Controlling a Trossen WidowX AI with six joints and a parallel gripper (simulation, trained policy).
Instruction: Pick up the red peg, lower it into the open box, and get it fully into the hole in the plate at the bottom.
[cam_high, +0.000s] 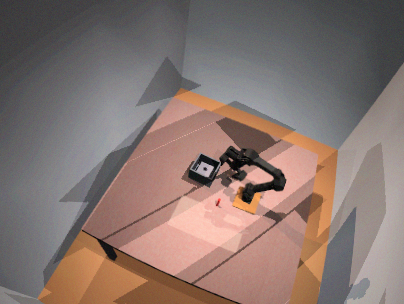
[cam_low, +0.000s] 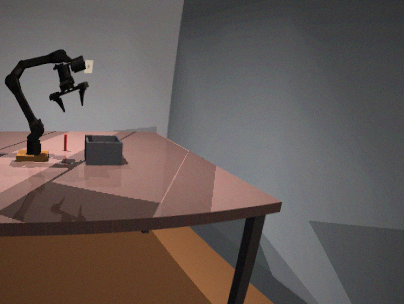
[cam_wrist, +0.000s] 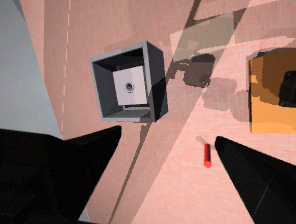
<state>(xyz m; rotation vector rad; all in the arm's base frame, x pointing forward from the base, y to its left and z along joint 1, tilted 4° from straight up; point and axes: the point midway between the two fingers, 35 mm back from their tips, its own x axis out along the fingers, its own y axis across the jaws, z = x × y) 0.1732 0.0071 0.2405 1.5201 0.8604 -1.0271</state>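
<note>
My gripper tip is now 18 cm above the red peg, 12 cm to the right of it and 4 cm past it. Round my gripper tip: dark grey box 19 cm below, 15 cm ahead, 4 cm to the right; plate 17 cm below, 15 cm ahead, 4 cm to the right.
</note>
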